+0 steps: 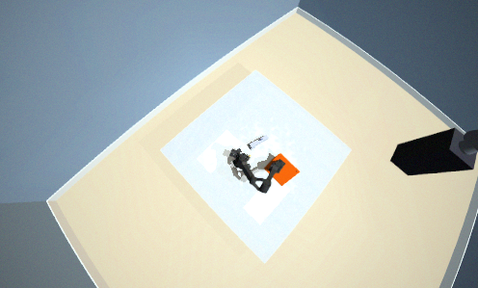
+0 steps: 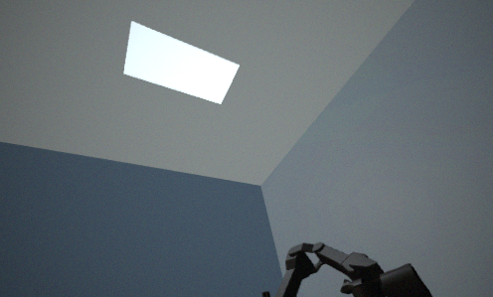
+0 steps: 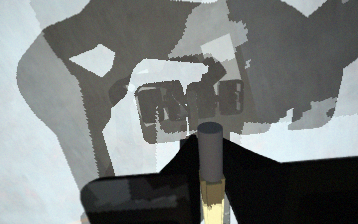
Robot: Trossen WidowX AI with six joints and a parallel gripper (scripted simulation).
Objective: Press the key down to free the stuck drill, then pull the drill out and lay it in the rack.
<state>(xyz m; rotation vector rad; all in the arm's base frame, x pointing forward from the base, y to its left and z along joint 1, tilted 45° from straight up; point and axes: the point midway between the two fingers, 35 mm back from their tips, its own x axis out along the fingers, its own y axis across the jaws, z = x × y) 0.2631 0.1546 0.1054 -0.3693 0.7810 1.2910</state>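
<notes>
My gripper tip is now 40 mm to the left of the drill, 30 mm below it and 10 mm past it. From my gripper tip the other things lie so: grey ribbed block 50 mm to the right, 20 mm behind, 10 mm below.
</notes>
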